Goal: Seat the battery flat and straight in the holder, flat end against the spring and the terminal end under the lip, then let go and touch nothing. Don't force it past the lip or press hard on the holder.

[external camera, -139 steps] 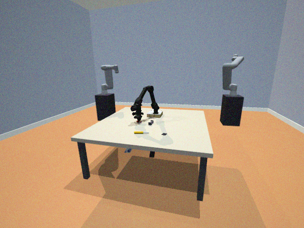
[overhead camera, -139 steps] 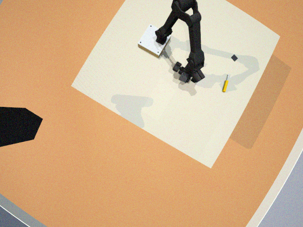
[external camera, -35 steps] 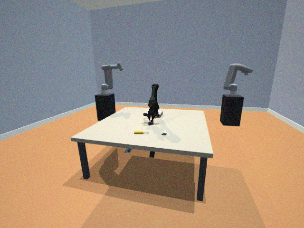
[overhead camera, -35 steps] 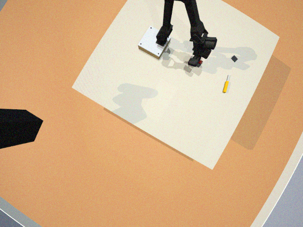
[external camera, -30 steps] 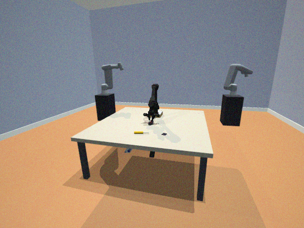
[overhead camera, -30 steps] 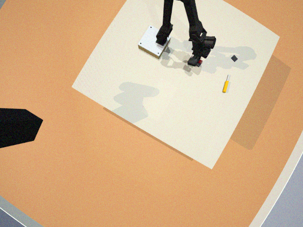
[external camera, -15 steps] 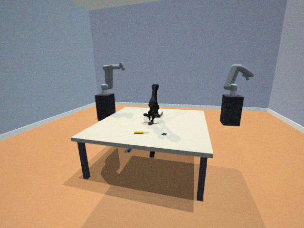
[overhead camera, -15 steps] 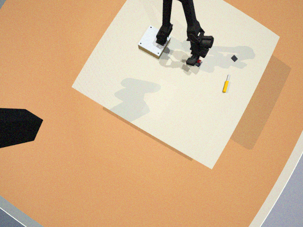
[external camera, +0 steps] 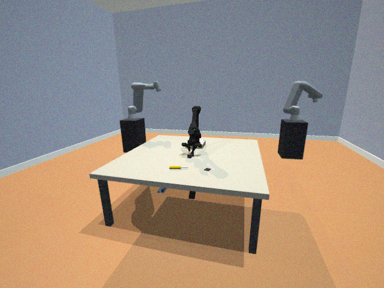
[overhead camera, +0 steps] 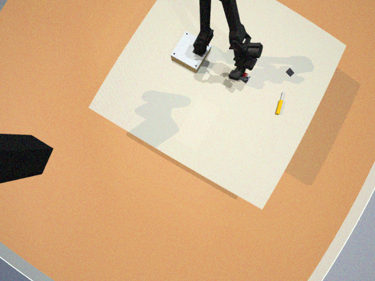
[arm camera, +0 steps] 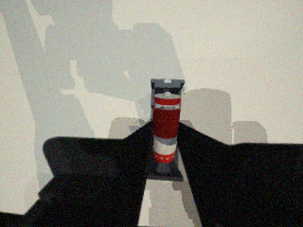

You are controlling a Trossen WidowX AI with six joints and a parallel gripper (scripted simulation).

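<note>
The battery lies 10 mm above my gripper tip. From my gripper tip the other things lie so: yellow-handled screwdriver 300 mm ahead, 20 mm to the right, 10 mm below.
</note>
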